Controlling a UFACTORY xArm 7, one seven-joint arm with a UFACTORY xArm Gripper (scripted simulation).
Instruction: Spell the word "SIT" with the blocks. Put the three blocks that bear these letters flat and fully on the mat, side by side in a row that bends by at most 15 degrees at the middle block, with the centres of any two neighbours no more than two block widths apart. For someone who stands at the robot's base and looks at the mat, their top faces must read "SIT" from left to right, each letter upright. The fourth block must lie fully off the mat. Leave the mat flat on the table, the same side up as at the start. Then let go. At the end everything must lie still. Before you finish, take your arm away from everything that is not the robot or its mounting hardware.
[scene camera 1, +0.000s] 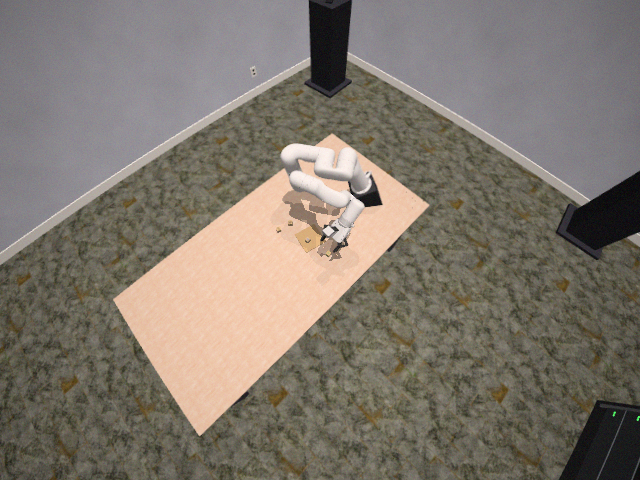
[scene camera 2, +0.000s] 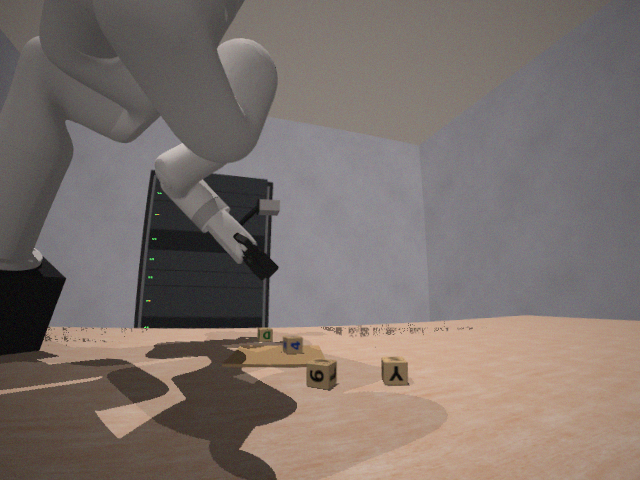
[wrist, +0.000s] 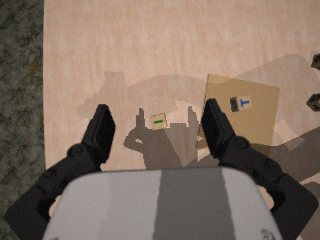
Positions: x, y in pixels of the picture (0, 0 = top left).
Labels:
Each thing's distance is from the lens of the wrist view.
my gripper (wrist: 157, 113): 13 cm
tan mat (wrist: 257, 125): 32 cm

